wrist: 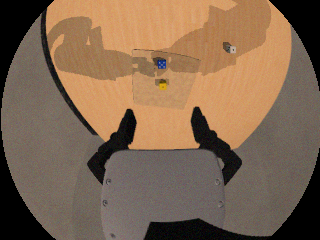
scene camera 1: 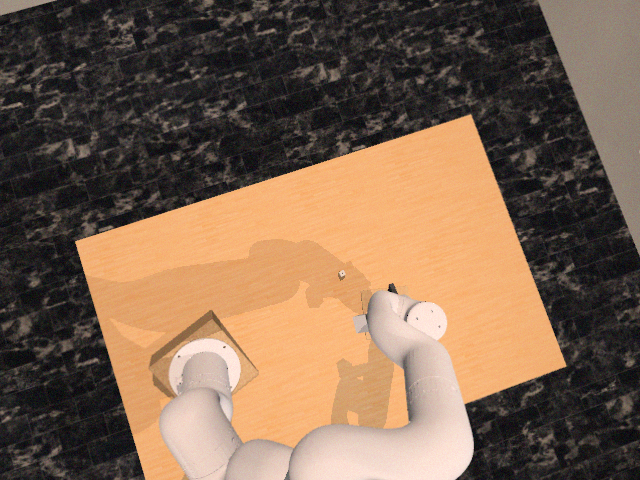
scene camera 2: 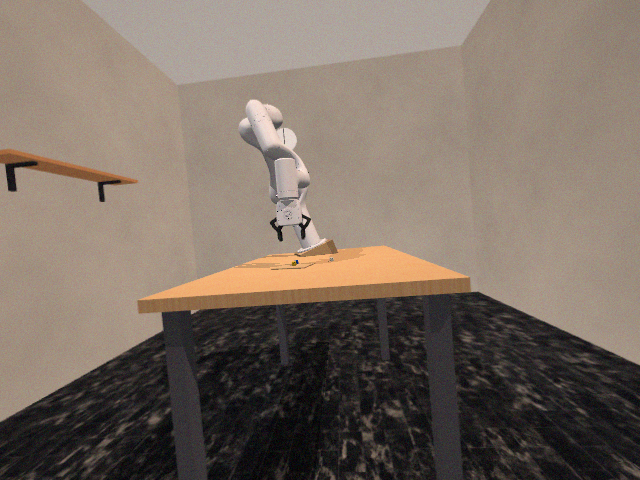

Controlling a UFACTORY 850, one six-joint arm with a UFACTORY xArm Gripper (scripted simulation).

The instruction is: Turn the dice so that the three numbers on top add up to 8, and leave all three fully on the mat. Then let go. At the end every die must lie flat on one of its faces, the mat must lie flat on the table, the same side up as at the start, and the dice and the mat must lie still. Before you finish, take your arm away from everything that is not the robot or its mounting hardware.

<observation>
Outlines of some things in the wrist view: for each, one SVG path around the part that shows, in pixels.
The gripper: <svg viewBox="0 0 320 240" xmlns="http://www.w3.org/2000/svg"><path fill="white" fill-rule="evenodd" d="M271 236L248 236L223 229L226 209L225 185L241 167L242 160L231 150L229 144L218 138L214 130L210 130L199 106L193 108L190 120L196 143L200 144L199 148L129 149L128 145L133 142L137 125L134 112L130 108L126 110L117 132L111 134L110 139L98 148L98 152L87 163L88 168L103 185L101 218L106 240L267 240ZM218 158L221 158L224 162L224 168L222 170Z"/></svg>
A tan mat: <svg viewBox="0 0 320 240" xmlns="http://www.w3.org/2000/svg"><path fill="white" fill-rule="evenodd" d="M133 50L134 104L184 110L201 60L167 52ZM159 81L167 82L167 90L159 90ZM157 61L166 59L166 69L158 69Z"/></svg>
</observation>
